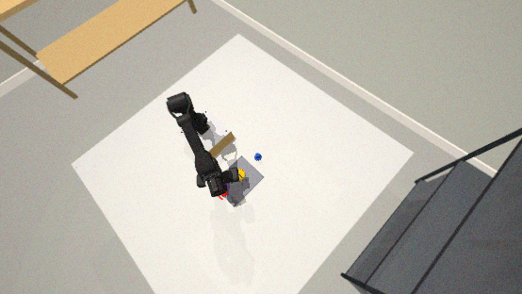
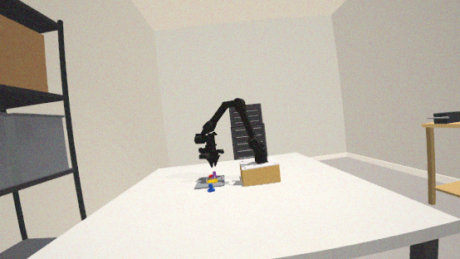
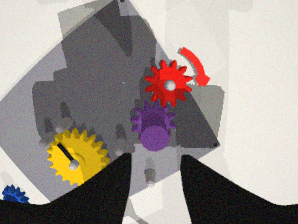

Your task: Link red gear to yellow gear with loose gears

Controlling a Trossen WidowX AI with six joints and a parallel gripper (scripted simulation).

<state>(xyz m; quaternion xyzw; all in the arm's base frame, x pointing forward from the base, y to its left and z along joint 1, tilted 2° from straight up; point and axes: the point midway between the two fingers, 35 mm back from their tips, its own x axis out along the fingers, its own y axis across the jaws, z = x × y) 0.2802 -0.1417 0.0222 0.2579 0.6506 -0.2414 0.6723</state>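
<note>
The purple gear lies 5 cm below my gripper tip. Round my gripper tip: red gear (2 cm ahead, 3 cm to the right, 6 cm below); yellow gear (2 cm ahead, 8 cm to the left, 6 cm below); red arrow (2 cm ahead, 6 cm to the right, 7 cm below).
</note>
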